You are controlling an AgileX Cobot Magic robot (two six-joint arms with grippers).
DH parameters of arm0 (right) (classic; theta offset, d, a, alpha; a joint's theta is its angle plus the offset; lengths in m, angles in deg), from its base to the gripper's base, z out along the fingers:
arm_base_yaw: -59.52 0.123 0 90
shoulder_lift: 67.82 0 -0.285 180
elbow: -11.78 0 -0.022 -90
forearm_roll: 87.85 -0.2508 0 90
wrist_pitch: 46.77 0 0.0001 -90
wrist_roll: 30.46 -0.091 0 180
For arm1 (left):
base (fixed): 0 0 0 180
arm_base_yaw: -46.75 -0.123 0 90
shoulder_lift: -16.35 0 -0.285 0
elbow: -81.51 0 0.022 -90
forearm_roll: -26.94 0.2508 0 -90
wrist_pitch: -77.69 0 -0.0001 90
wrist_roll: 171.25 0.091 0 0
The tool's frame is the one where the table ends.
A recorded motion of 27 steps. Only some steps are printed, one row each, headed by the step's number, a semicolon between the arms.
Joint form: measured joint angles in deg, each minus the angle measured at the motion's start. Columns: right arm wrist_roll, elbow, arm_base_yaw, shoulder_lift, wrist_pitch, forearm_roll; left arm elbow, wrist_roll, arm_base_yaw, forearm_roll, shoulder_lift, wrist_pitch.
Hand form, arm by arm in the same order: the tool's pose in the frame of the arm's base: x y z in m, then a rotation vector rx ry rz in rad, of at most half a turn. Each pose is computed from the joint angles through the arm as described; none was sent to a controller.
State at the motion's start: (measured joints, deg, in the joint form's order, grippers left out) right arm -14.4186 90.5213 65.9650 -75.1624 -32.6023 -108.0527; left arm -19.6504 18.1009 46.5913 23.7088 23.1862 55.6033
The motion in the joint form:
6: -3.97 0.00 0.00 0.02 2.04 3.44; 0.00 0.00 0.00 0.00 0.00 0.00
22: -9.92 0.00 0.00 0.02 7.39 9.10; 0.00 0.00 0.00 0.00 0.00 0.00
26: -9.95 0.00 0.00 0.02 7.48 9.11; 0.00 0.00 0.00 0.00 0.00 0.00
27: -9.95 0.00 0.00 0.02 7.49 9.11; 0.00 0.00 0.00 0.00 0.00 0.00
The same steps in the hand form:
6: 0.0537 0.0135 0.1801 -0.0953 1.7748 0.2039; 0.0521 -0.0018 0.1700 0.1162 1.8770 0.0581
22: 0.0516 0.0123 0.1715 -0.0853 1.8738 0.1945; 0.0521 -0.0018 0.1700 0.1162 1.8770 0.0581
26: 0.0516 0.0123 0.1713 -0.0852 1.8754 0.1948; 0.0521 -0.0018 0.1700 0.1162 1.8770 0.0581
27: 0.0516 0.0123 0.1713 -0.0852 1.8755 0.1949; 0.0521 -0.0018 0.1700 0.1162 1.8770 0.0581

